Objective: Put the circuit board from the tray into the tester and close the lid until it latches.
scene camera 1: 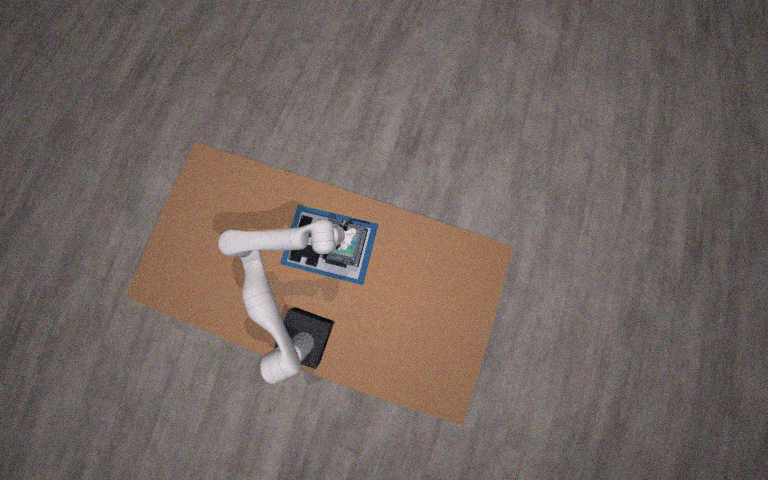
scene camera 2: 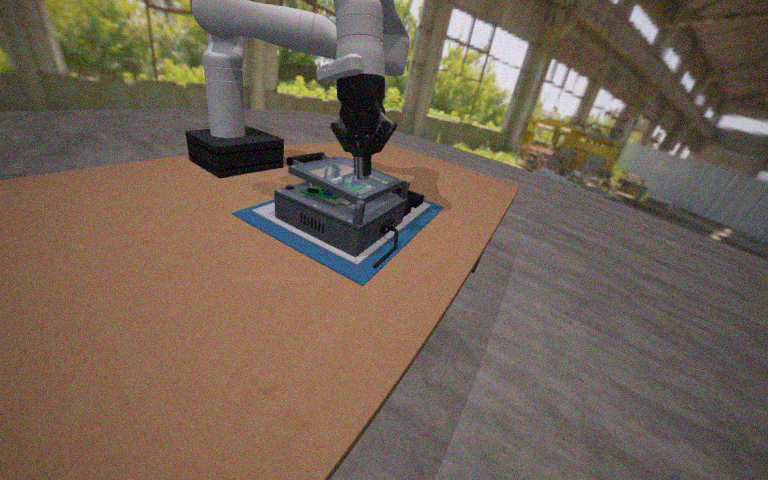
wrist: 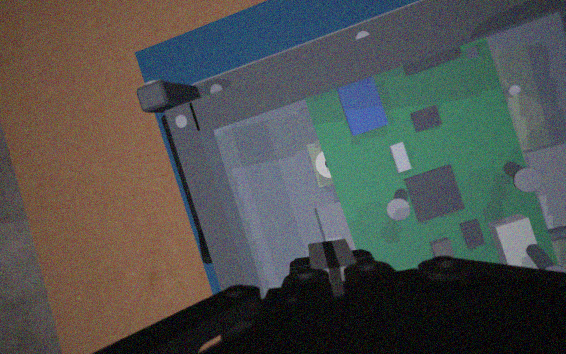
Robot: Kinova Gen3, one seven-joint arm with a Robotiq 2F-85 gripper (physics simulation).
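Pixels of known places: gripper, fingertip midpoint: (scene camera 2: 362,178) (wrist: 330,267); arm's base, link origin: (scene camera 1: 303,343) (scene camera 2: 228,134).
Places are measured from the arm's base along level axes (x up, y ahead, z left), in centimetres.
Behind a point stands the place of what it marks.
The grey tester (scene camera 1: 360,257) {y 43.4, x -6.0, z -7.5 cm} (scene camera 2: 317,222) {y 49.1, x -4.8, z -6.7 cm} (wrist: 192,165) {y 54.8, x 1.2, z -2.1 cm} stands on the mat. The green circuit board (scene camera 2: 325,195) (wrist: 480,120) lies inside it, beneath the clear lid. The lid (scene camera 2: 325,184) {y 48.9, x 1.4, z -5.4 cm} is tilted, its handle end raised above the tester body in scene camera 2's view. My gripper (scene camera 2: 362,174) {y 49.8, x 1.6, z 2.3 cm} (wrist: 330,268) {y 49.8, x 1.6, z 2.3 cm} is shut and empty, pointing down at the lid's clear panel, towards the end away from the handle. Its tips are at or very near the panel; contact cannot be told. In scene camera 1's view the arm hides the gripper and part of the tester.
The blue-bordered mat (scene camera 1: 369,254) {y 46.4, x -8.3, z -10.7 cm} (scene camera 2: 294,239) {y 46.7, x -8.3, z -9.4 cm} lies under the tester. A black tray (scene camera 1: 297,254) {y 33.2, x -6.7, z 20.5 cm} is beside the tester, partly hidden by the arm. The lid's black handle (scene camera 2: 305,159) {y 37.6, x 2.0, z -0.8 cm} points towards the arm's black base (scene camera 1: 320,333) {y 6.5, x -0.4, z -5.1 cm} (scene camera 2: 235,155) {y 11.4, x -3.2, z -3.1 cm}. A black cable (scene camera 2: 395,243) {y 58.9, x -7.3, z 2.6 cm} hangs beside the tester.
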